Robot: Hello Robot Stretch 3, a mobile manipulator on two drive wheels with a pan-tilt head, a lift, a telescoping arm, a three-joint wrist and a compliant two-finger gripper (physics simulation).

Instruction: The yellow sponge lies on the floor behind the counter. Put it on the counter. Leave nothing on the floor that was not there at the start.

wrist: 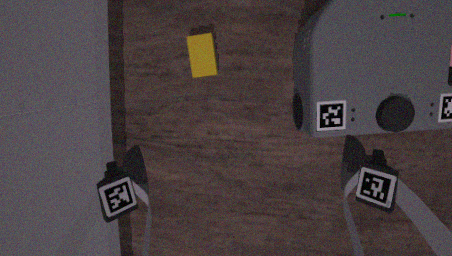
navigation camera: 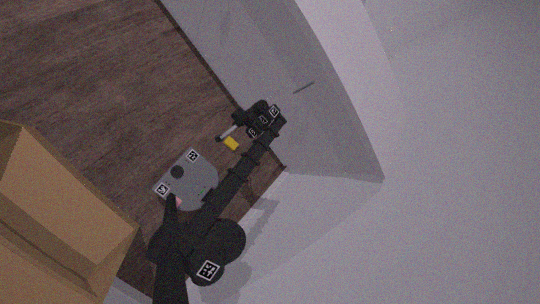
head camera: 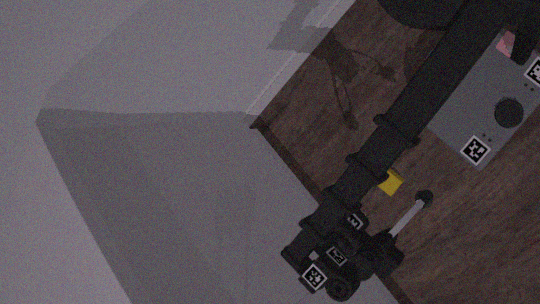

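Pixels of known places: gripper, fingertip midpoint: (navigation camera: 228,128); robot's base, origin of the base link: (navigation camera: 177,170) (head camera: 506,112).
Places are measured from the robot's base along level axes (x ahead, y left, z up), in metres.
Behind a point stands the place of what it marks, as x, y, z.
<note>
The yellow sponge (head camera: 391,183) {-0.129, -0.394, 0.045} (navigation camera: 231,143) {-0.155, -0.397, 0.045} (wrist: 202,55) lies flat on the wood floor, a little out from the base of a pale grey cabinet front (head camera: 190,215) {-0.368, -0.584, 0.644} (navigation camera: 225,50) {0.300, -0.674, 0.382} (wrist: 55,125). The arm partly covers it in the head view. My gripper (wrist: 241,159) {-0.022, -0.322, 0.442} is open, with its fingers wide apart and bare floor showing between them. In the wrist view the sponge lies beyond the fingertips, up and to the left of their middle, touching neither finger. Which surface is the counter top, I cannot tell.
My grey wheeled base (head camera: 465,110) {-0.090, -0.064, 0.160} (navigation camera: 197,182) {-0.132, -0.024, 0.160} (wrist: 360,65) stands near the sponge, right of it in the wrist view. The left fingertip appears close to the cabinet's dark base strip (wrist: 116,75). Tan box-like furniture (navigation camera: 75,200) {0.301, 0.450, 0.100} stands at the lower left of the navigation view.
</note>
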